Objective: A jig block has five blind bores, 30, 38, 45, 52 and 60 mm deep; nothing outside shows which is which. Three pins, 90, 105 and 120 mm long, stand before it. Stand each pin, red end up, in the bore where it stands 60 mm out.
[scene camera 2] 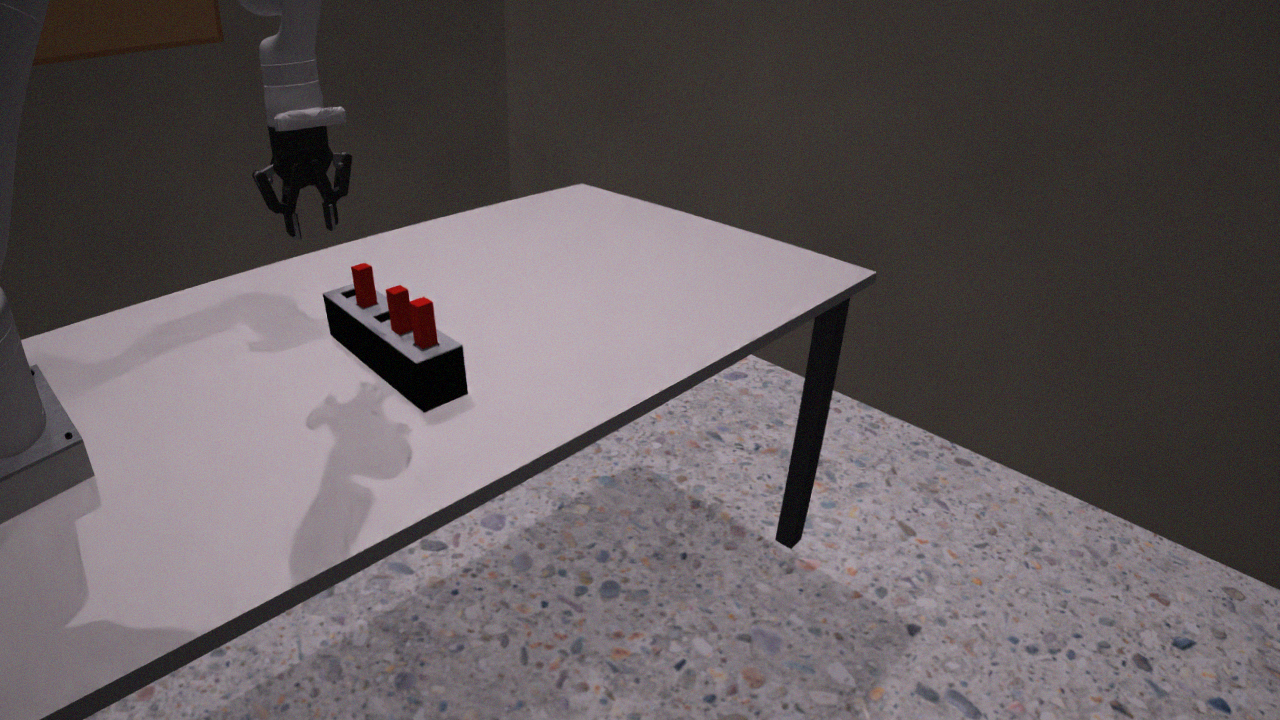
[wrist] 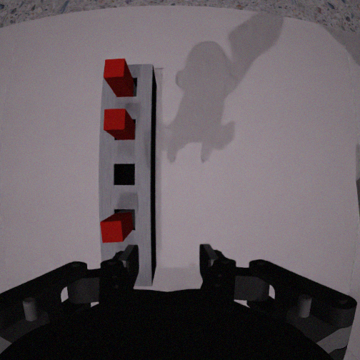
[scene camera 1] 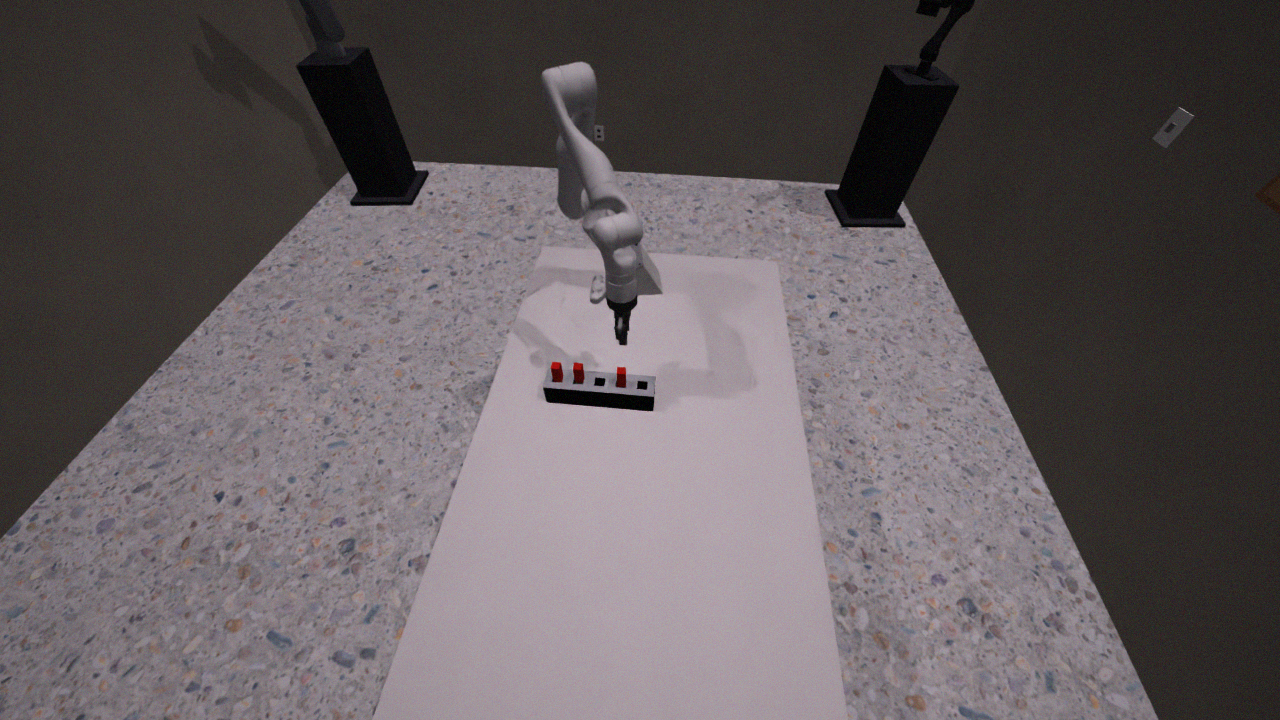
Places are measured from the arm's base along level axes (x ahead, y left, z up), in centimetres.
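Pixels of known places: gripper, fingertip midpoint: (scene camera 2: 314,233) (scene camera 1: 624,337); arm's base, origin of the base link: (scene camera 2: 3,424).
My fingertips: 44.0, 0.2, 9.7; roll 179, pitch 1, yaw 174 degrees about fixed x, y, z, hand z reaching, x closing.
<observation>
For each thing: its top centre in the pictures, then the offset to it from my fingertips, as dx, dy, dz. Level surfaces: height alone.
- jig block, middle of its top: (scene camera 2: 385,316) (scene camera 1: 599,381) +5.4, -7.1, -12.7
- second pin, middle of its top: (scene camera 2: 396,289) (scene camera 1: 577,366) +4.6, -12.7, -6.6
- third pin, middle of its top: (scene camera 2: 361,266) (scene camera 1: 621,370) +6.2, -0.9, -6.6
- white table, its level: dz -20.1
The jig block (scene camera 1: 597,398) (scene camera 2: 375,353) (wrist: 145,150) lies on the table, black-sided with a grey top and five square bores in a row. Three pins stand upright, red end up. One pin (scene camera 1: 556,371) (scene camera 2: 423,324) (wrist: 118,77) is in the end bore, at the left in scene camera 1. The second pin (scene camera 1: 578,372) (scene camera 2: 399,310) (wrist: 119,123) is in the bore beside it. The third pin (scene camera 1: 621,377) (scene camera 2: 363,286) (wrist: 116,230) is in the fourth bore. The third and fifth bores are empty. My gripper (scene camera 1: 622,340) (scene camera 2: 311,225) (wrist: 168,257) is open and empty, above the pins' tops.
The white table (scene camera 1: 644,537) (scene camera 2: 626,259) carries the block near the arm's side. The arm's base plate (scene camera 2: 55,440) is at the left in scene camera 2. Two black pedestals (scene camera 1: 362,125) (scene camera 1: 895,143) stand on the floor behind the table.
</observation>
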